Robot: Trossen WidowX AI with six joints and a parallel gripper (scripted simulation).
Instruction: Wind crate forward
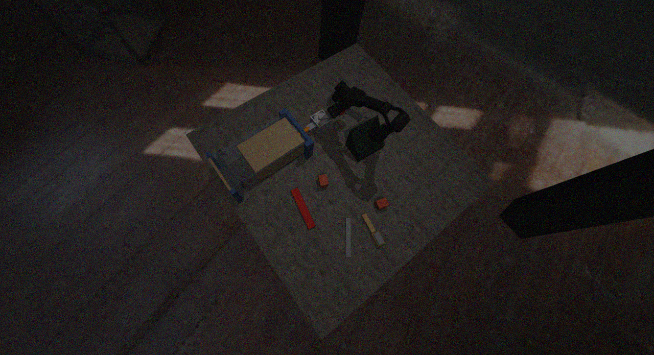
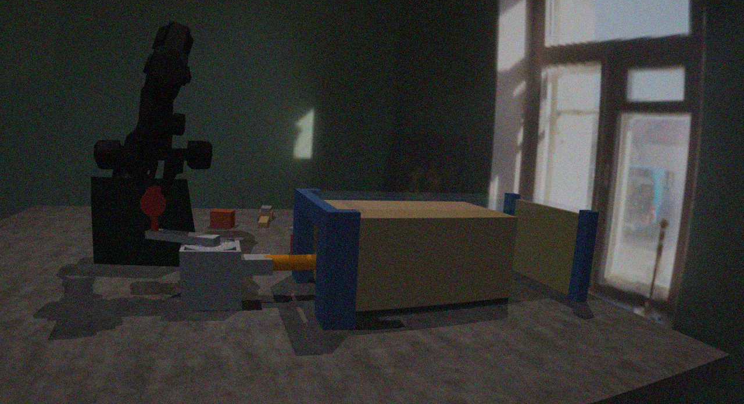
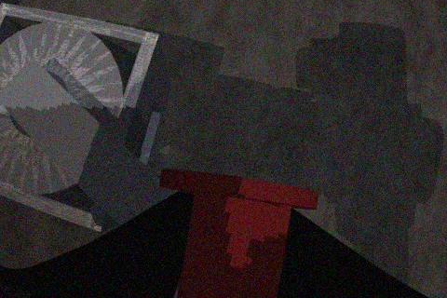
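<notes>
Right now the crank handle is 3 cm ahead of my gripper tip and 4 cm below it. Round my gripper tip: blue frame (25 cm ahead, 3 cm to the right, 4 cm below); then grey winch (7 cm ahead, 3 cm to the right, 11 cm below); then red knob (2 cm to the left, 1 cm below).
</notes>
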